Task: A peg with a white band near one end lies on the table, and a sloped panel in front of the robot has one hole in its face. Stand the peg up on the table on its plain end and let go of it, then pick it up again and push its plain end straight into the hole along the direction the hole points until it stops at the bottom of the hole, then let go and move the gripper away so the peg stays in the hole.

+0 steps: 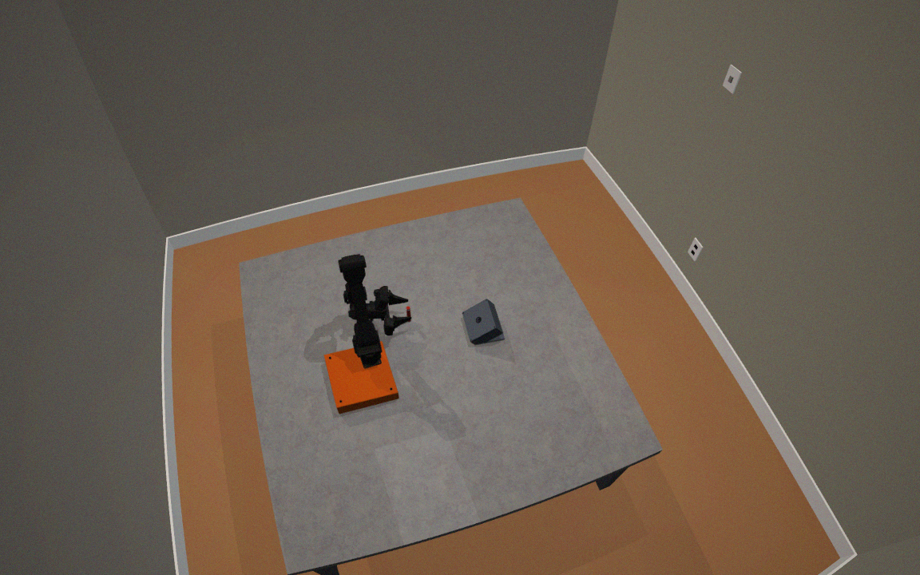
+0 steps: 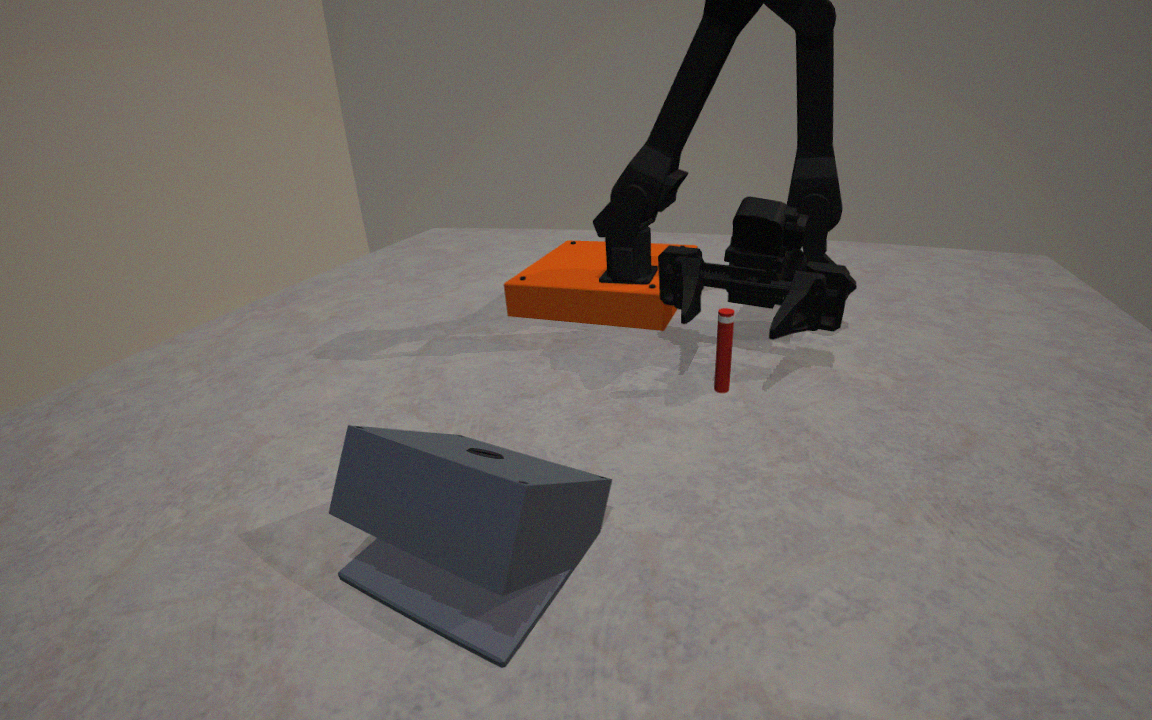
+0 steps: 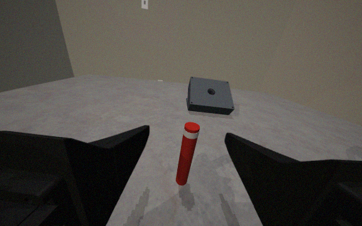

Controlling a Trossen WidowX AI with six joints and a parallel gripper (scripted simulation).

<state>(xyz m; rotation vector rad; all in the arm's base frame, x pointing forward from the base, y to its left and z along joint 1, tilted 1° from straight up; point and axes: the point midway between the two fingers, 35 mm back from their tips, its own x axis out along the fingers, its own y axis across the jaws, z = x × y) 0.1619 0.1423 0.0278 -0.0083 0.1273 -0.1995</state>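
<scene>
Right now the red peg is 10 mm below my gripper tip and 10 mm behind it. The rest, counted from my gripper tip: sloped grey panel: 230 mm ahead, 130 mm to the right, 30 mm below.
</scene>
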